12 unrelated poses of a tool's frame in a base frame.
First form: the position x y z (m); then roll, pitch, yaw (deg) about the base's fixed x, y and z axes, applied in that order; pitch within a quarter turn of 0, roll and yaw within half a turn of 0.
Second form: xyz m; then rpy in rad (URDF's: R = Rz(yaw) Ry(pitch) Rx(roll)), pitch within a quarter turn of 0, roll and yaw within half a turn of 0. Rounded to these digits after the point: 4 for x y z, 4 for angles.
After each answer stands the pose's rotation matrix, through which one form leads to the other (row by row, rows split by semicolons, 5 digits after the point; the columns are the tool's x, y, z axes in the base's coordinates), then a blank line. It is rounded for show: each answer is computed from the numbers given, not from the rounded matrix.
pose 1, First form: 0.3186, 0.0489, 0.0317, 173.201, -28.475, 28.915
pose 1, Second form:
0.3186, 0.0489, 0.0317, 3.0229, -0.4970, 0.5047
0.76944 0.43070 0.47165; 0.42502 -0.89647 0.12528; 0.47678 0.10406 -0.87284

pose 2, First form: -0.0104, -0.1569, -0.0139, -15.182, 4.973, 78.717
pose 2, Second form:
-0.0104, -0.1569, -0.0139, -0.2650, 0.0868, 1.3739
0.19492 -0.95089 -0.24046; 0.97698 0.16656 0.13328; -0.08669 -0.26090 0.96147

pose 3, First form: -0.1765, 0.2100, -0.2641, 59.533, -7.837, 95.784
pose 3, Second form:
-0.1765, 0.2100, -0.2641, 1.0390, -0.1368, 1.6717
-0.09984 -0.49262 0.86450; 0.98562 -0.16803 0.01808; 0.13636 0.85387 0.50231

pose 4, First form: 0.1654, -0.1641, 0.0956, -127.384, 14.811, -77.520
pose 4, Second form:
0.1654, -0.1641, 0.0956, -2.2233, 0.2585, -1.3530
0.20892 -0.63670 0.74227; -0.94393 0.06712 0.32325; -0.25563 -0.76818 -0.58698

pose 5, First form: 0.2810, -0.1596, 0.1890, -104.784, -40.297, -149.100
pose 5, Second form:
0.2810, -0.1596, 0.1890, -1.8288, -0.7033, -2.6023
-0.65445 -0.66762 0.35493; -0.39168 -0.10218 -0.91441; 0.64675 -0.73745 -0.19462

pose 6, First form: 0.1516, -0.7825, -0.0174, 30.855, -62.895, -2.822
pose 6, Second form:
0.1516, -0.7825, -0.0174, 0.5385, -1.0977, -0.0493
0.45507 -0.41372 -0.78851; -0.02243 0.87990 -0.47462; 0.89017 0.23367 0.39114

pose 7, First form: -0.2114, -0.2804, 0.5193, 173.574, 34.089, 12.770
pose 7, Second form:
-0.2114, -0.2804, 0.5193, 3.0294, 0.5950, 0.2229
0.80768 0.28083 -0.51844; 0.18306 -0.95527 -0.23226; -0.56048 0.09269 -0.82296

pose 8, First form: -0.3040, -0.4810, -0.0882, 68.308, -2.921, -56.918
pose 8, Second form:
-0.3040, -0.4810, -0.0882, 1.1922, -0.0510, -0.9934
0.54513 0.28385 -0.78884; -0.83680 0.24143 -0.49140; 0.05096 0.92798 0.36914

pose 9, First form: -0.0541, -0.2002, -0.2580, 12.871, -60.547, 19.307
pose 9, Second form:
-0.0541, -0.2002, -0.2580, 0.2246, -1.0567, 0.3370
0.46406 -0.50538 -0.72749; 0.16257 0.85592 -0.49089; 0.87076 0.10953 0.47935

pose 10, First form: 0.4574, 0.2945, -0.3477, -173.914, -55.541, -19.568
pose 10, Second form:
0.4574, 0.2945, -0.3477, -3.0354, -0.9694, -0.3415
0.53314 -0.25067 0.80804; -0.18951 -0.96621 -0.17470; 0.82453 -0.05999 -0.56263

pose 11, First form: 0.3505, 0.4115, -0.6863, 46.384, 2.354, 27.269
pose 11, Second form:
0.3505, 0.4115, -0.6863, 0.8096, 0.0411, 0.4759
0.88812 -0.28962 0.35689; 0.45778 0.62678 -0.63054; -0.04107 0.72337 0.68924

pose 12, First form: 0.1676, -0.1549, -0.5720, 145.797, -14.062, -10.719
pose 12, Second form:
0.1676, -0.1549, -0.5720, 2.5446, -0.2454, -0.1871
0.95311 -0.28802 0.09289; -0.18042 -0.78722 -0.58969; 0.24297 0.54528 -0.80227

